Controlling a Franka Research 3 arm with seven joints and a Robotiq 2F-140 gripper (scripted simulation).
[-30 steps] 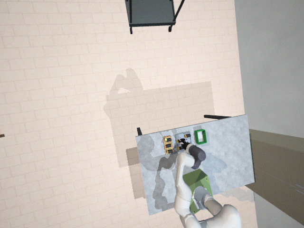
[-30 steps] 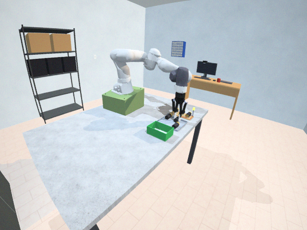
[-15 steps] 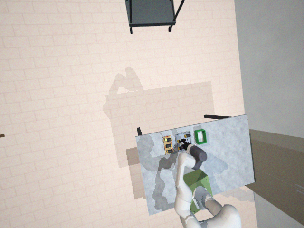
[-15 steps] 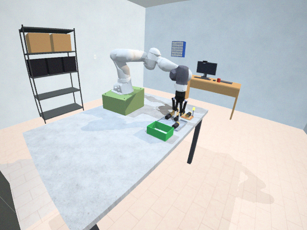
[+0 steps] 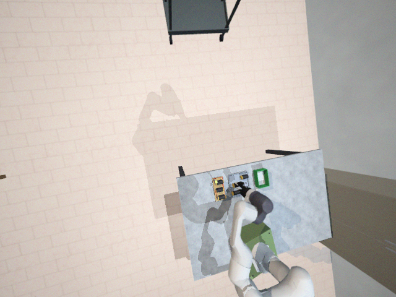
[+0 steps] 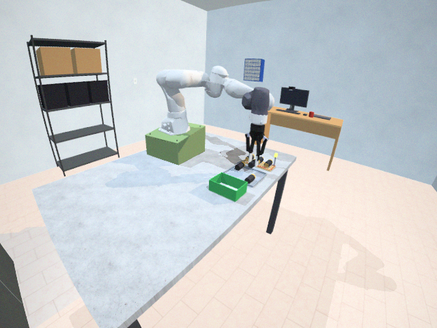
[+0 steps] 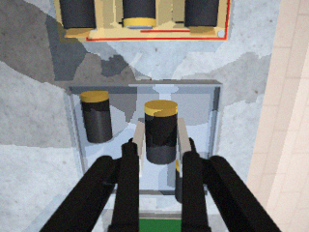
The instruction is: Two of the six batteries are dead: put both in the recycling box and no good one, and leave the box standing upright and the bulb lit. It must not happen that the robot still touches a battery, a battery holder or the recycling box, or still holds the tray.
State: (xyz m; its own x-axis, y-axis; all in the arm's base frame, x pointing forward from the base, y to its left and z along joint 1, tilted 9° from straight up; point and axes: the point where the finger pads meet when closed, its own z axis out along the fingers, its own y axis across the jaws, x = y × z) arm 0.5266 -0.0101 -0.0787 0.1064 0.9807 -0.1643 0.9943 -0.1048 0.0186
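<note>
The green recycling box is 30 mm behind my hand, 250 mm to the right of it and 70 mm below it. The rest, counted from my hand: grey tray: 30 mm behind, 50 mm to the right, 80 mm below; post: 90 mm ahead, 160 mm to the left, 50 mm below.
</note>
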